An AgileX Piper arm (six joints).
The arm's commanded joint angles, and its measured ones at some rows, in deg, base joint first. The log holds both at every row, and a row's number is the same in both.
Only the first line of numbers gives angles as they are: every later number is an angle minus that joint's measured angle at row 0.
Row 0, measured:
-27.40 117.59 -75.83 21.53 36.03 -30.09
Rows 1 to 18, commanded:
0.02 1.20 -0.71 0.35 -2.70 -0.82
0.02 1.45 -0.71 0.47 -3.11 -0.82
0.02 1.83 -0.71 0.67 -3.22 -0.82
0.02 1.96 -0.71 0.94 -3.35 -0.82
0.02 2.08 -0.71 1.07 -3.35 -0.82
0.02 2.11 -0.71 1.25 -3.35 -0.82
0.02 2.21 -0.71 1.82 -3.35 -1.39
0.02 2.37 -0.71 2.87 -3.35 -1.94
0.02 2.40 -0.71 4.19 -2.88 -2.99
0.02 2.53 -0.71 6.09 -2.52 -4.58
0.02 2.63 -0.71 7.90 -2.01 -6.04
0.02 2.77 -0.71 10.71 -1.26 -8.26
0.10 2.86 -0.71 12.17 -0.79 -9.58
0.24 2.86 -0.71 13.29 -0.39 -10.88
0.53 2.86 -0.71 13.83 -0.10 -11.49
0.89 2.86 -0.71 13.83 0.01 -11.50
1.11 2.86 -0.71 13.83 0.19 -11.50
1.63 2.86 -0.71 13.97 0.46 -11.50
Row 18, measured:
0.42 2.93 -0.27 12.26 -0.57 -9.56
